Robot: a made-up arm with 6 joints.
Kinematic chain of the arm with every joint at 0, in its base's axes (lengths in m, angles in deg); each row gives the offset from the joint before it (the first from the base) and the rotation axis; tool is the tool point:
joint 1: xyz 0 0 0.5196 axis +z
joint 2: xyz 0.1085 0 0 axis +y
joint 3: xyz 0 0 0.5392 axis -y
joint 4: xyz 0 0 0.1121 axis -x
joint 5: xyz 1.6 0 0 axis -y
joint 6: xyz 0.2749 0 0 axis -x
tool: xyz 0 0 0
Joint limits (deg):
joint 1: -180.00..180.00
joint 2: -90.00..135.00
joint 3: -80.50..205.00
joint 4: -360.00..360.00
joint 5: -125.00..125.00
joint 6: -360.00..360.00
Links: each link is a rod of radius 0.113 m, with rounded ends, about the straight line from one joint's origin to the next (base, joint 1, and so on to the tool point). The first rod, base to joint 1, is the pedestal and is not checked.
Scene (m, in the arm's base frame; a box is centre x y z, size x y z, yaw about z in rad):
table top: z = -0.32
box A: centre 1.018 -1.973 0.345 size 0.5 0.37 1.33 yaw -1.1
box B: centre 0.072 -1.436 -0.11 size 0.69 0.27 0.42 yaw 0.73
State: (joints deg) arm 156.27 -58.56 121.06 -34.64 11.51 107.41
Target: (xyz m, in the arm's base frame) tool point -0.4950 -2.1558 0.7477
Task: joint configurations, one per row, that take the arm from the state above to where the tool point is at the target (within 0.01 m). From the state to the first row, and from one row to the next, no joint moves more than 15 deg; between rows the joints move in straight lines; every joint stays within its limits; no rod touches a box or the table.
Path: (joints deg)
1: 142.93 -51.99 120.09 -30.06 13.64 104.96
2: 129.59 -45.43 119.13 -25.47 15.76 102.52
3: 116.25 -38.86 118.16 -20.89 17.89 100.07
4: 103.04 -44.37 119.70 -25.16 14.09 102.52
5: 89.83 -49.88 121.25 -29.44 10.28 104.96
6: 76.62 -55.38 122.79 -33.71 6.48 107.41

